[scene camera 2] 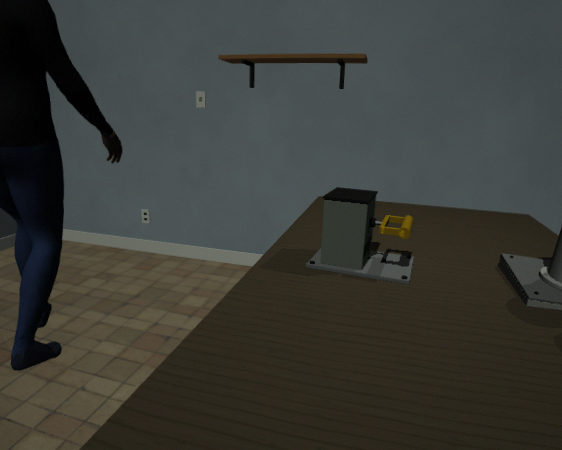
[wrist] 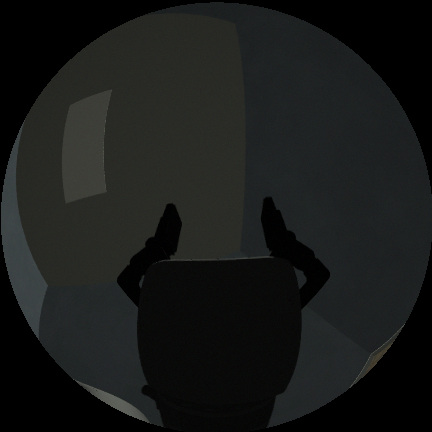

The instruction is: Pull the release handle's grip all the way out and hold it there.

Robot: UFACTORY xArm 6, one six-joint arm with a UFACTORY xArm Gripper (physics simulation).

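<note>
The release handle's yellow grip [scene camera 2: 407,226] is a bar on a small yellow frame, at the right side of a grey box [scene camera 2: 345,231] with a black top. A short thin rod joins the frame to the box. The box stands on a light grey base plate [scene camera 2: 387,272] on the table. In the wrist view my gripper [wrist: 219,209] is open, its two dark fingers wide apart with nothing between them. It faces the ceiling and walls. The handle does not show in the wrist view, and my gripper does not show in the scene view.
The robot's base plate [scene camera 2: 520,280] is at the right on the dark wooden table [scene camera 2: 325,360]. A person [scene camera 2: 37,190] stands on the tiled floor at the left, beyond the table's edge. A wooden shelf [scene camera 2: 295,58] hangs on the wall behind.
</note>
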